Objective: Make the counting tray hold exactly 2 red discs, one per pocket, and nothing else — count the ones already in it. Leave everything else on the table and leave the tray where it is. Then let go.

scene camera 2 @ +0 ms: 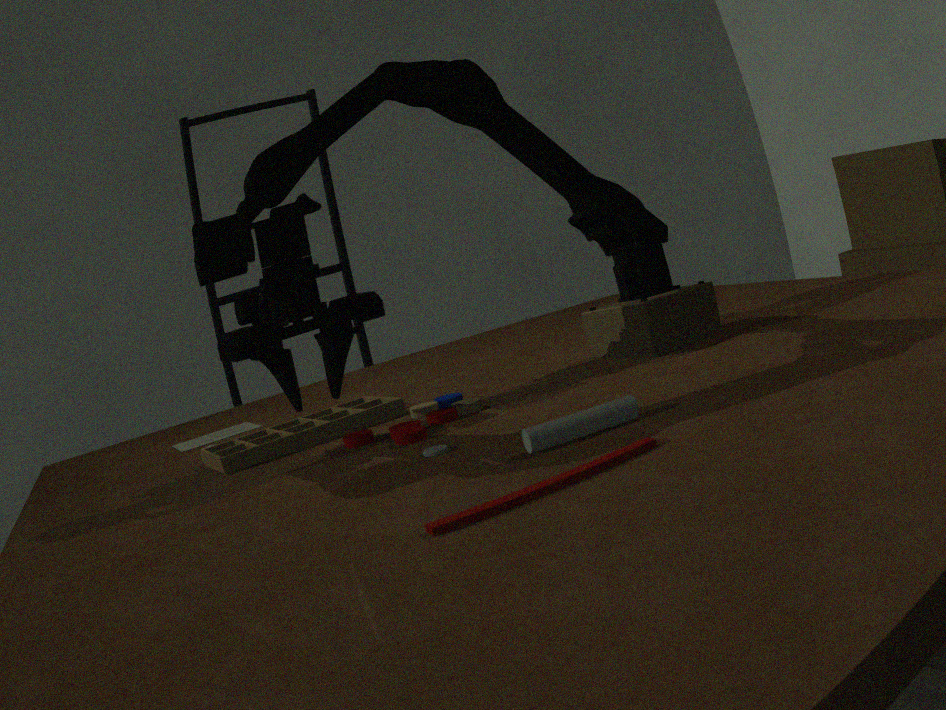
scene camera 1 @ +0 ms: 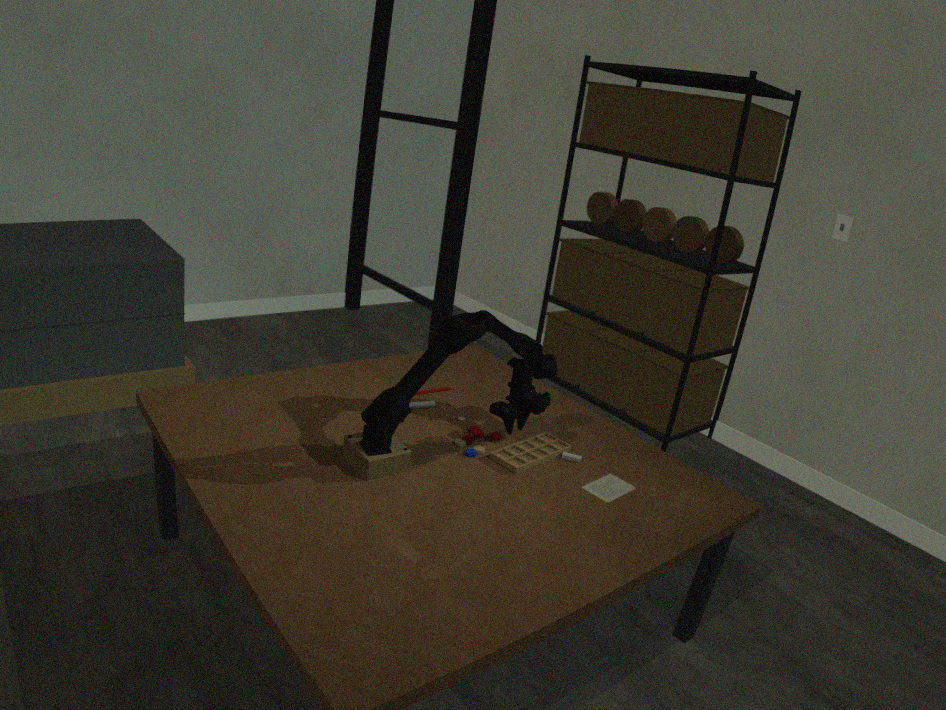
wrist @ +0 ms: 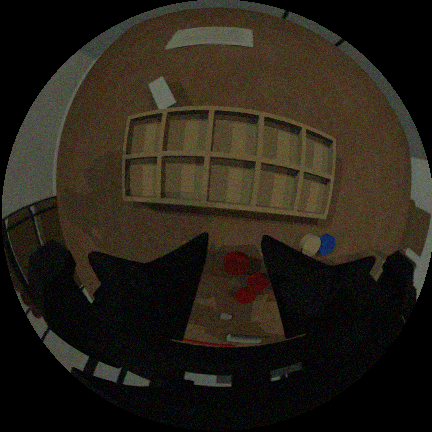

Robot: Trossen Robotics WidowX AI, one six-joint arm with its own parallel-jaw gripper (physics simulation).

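The wooden tray (scene camera 1: 542,458) (scene camera 2: 305,439) (wrist: 225,206) has two rows of pockets; no disc shows in any pocket in the wrist view. One red disc (scene camera 1: 495,436) (scene camera 2: 357,438) (wrist: 236,263) lies on the table beside the tray. A second red disc (scene camera 1: 475,431) (scene camera 2: 407,432) (wrist: 244,295) and a third red disc (scene camera 1: 467,439) (scene camera 2: 441,415) (wrist: 258,282) lie a little farther off. My gripper (scene camera 1: 515,426) (scene camera 2: 317,402) (wrist: 234,238) is part open and empty, pointing down above the tray's disc-side edge.
A blue disc (scene camera 1: 469,452) (scene camera 2: 449,398) (wrist: 326,244) and beige disc (scene camera 1: 479,448) (wrist: 310,243) touch or nearly touch. Nearby lie a small pale piece (scene camera 2: 434,450) (wrist: 226,316), white cylinder (scene camera 2: 580,424), red rod (scene camera 2: 542,485), white block (scene camera 1: 571,457) (wrist: 162,93) and pale card (scene camera 1: 609,487) (wrist: 212,37).
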